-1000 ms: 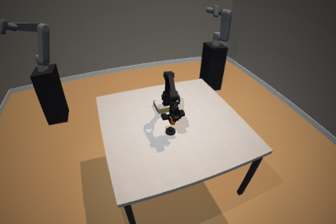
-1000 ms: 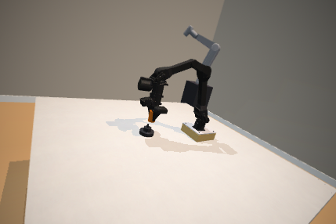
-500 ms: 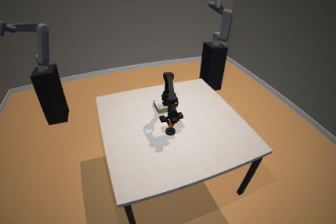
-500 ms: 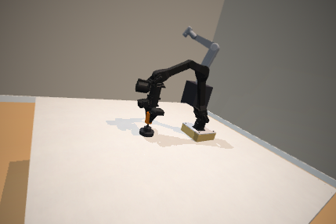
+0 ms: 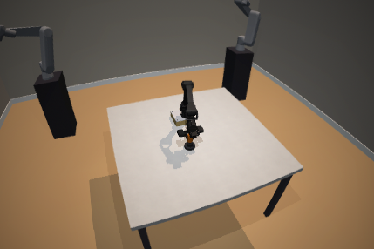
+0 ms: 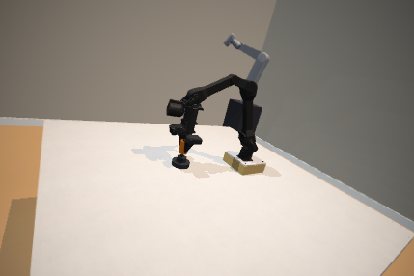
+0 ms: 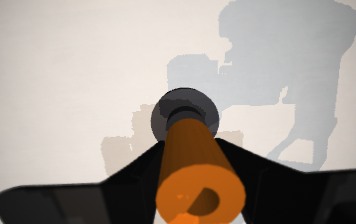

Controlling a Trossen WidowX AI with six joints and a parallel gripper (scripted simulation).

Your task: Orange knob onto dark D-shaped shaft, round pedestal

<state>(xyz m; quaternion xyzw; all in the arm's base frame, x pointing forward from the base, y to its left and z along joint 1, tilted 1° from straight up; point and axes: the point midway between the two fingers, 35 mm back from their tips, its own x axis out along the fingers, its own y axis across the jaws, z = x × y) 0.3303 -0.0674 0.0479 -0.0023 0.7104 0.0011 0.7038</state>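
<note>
Now: the orange knob 20 mm above my gripper tip. The rest, counted from my gripper tip: dark shaft: 40 mm below.
</note>
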